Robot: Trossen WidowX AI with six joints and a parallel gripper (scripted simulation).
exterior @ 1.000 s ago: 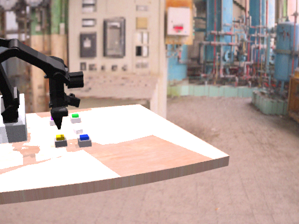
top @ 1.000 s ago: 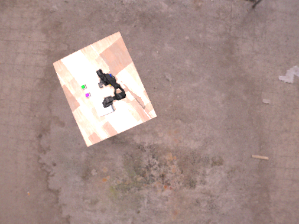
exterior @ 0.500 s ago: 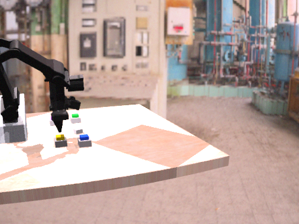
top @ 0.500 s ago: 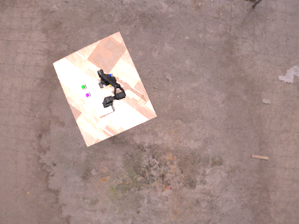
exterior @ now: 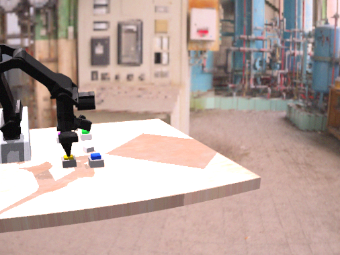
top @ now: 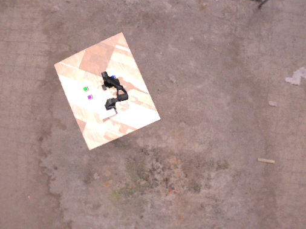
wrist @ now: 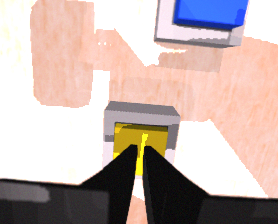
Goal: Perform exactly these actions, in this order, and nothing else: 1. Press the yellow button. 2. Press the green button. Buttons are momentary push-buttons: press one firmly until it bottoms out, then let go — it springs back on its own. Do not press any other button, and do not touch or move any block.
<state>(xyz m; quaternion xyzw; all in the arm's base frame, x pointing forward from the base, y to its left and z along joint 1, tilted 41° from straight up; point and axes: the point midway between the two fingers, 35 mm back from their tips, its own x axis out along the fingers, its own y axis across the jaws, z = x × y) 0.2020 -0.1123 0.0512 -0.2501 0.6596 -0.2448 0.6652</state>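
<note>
Now: the yellow button 1 cm below my gripper tip. Round my gripper tip: small white block (13 cm to the left, 9 cm ahead, 2 cm below); purple button (30 cm to the left, 1 cm behind); blue button (9 cm ahead, 3 cm to the right).
</note>
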